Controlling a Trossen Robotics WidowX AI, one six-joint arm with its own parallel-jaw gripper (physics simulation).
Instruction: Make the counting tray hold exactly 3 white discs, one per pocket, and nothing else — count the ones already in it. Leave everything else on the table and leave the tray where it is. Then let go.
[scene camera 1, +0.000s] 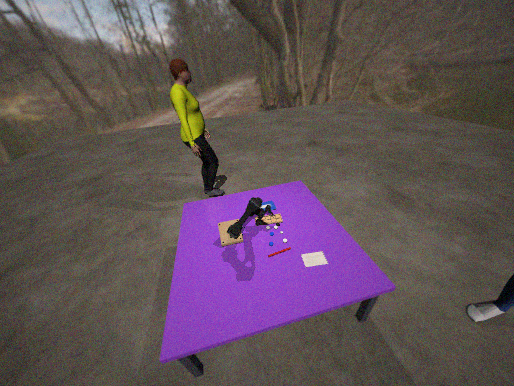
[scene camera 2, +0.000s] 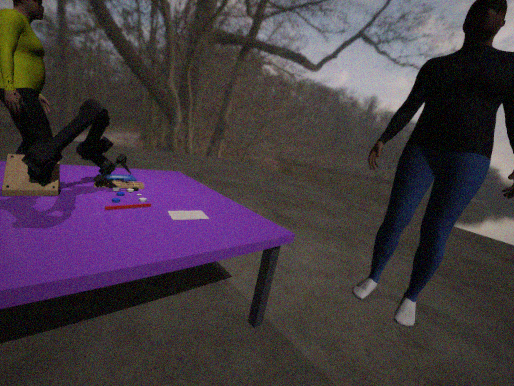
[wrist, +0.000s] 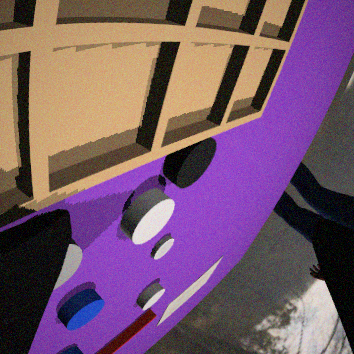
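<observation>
The tan counting tray (scene camera 1: 275, 219) (scene camera 2: 134, 185) (wrist: 105, 33) lies on the purple table (scene camera 1: 255, 306) (scene camera 2: 179, 245). The pockets that show in the wrist view are empty. My gripper (scene camera 1: 265, 215) (scene camera 2: 111, 172) is open and empty, low over the tray's near edge; one dark finger (wrist: 31, 274) shows in the wrist view. A large white disc (wrist: 149, 215) (scene camera 1: 275, 227) lies just outside the tray, beside a black disc (wrist: 189, 162). Two smaller white discs (wrist: 162, 246) (wrist: 151, 296) lie farther out. Another white disc (wrist: 71, 260) (scene camera 1: 268, 227) is partly hidden behind the finger.
Two blue discs (scene camera 1: 271, 233) (scene camera 1: 271, 243) (wrist: 81, 308), a red bar (scene camera 1: 279, 252) (scene camera 2: 127, 206) (wrist: 126, 331) and a white card (scene camera 1: 314, 259) (scene camera 2: 187, 214) lie past the discs. A blue flat thing (scene camera 1: 269, 204) (scene camera 2: 121, 177) lies behind the tray. People stand off the table.
</observation>
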